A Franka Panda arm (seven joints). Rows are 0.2 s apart.
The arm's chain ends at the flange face. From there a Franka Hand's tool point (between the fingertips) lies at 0.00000 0.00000 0.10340 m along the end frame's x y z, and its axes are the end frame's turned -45 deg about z.
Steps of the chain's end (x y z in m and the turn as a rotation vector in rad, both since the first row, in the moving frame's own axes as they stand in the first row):
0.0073, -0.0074, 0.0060, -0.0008, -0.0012, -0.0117
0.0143, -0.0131, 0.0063, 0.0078, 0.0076, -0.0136
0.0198, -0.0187, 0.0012, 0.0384, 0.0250, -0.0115
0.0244, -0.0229, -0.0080, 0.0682, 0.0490, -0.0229
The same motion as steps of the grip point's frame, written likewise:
0.0102, -0.0001, 0.0060, 0.0003, -0.0014, -0.0117
0.0205, 0.0008, 0.0063, 0.0001, 0.0109, -0.0136
0.0319, -0.0002, 0.0011, 0.0095, 0.0448, -0.0115
0.0420, -0.0004, -0.0084, 0.0136, 0.0829, -0.0229

